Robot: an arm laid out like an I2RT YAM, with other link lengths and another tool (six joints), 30 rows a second.
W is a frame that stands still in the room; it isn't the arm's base.
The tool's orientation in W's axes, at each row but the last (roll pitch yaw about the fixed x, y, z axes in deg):
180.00 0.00 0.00
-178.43 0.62 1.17
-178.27 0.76 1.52
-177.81 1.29 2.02
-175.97 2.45 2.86
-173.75 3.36 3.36
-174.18 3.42 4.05
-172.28 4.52 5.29
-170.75 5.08 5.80
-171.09 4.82 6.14
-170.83 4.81 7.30
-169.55 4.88 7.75
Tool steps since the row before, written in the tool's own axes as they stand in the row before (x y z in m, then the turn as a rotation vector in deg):
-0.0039 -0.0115 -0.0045 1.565 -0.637 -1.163
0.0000 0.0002 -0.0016 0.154 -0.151 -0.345
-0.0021 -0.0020 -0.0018 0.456 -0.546 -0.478
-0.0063 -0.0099 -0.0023 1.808 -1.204 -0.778
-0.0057 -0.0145 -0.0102 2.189 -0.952 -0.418
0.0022 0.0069 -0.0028 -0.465 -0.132 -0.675
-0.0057 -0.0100 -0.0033 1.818 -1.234 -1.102
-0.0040 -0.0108 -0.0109 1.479 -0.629 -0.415
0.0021 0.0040 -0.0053 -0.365 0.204 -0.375
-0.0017 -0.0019 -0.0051 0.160 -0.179 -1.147
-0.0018 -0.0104 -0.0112 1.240 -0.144 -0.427
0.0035 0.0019 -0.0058 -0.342 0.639 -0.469
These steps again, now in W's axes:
-0.0039 0.0115 0.0045 1.565 0.637 1.163
0.0000 -0.0002 0.0016 0.155 0.145 0.347
-0.0021 0.0019 0.0019 0.448 0.543 0.488
-0.0066 0.0096 0.0028 1.784 1.237 0.783
-0.0059 0.0135 0.0114 2.159 1.029 0.390
0.0027 -0.0070 0.0019 -0.427 0.033 0.711
-0.0061 0.0092 0.0046 1.804 1.246 1.111
-0.0039 0.0089 0.0125 1.455 0.705 0.378
0.0030 -0.0045 0.0044 -0.306 -0.294 0.368
-0.0014 0.0009 0.0055 0.256 0.027 1.143
-0.0018 0.0083 0.0128 1.253 0.235 0.339
0.0043 -0.0024 0.0050 -0.212 -0.749 0.373

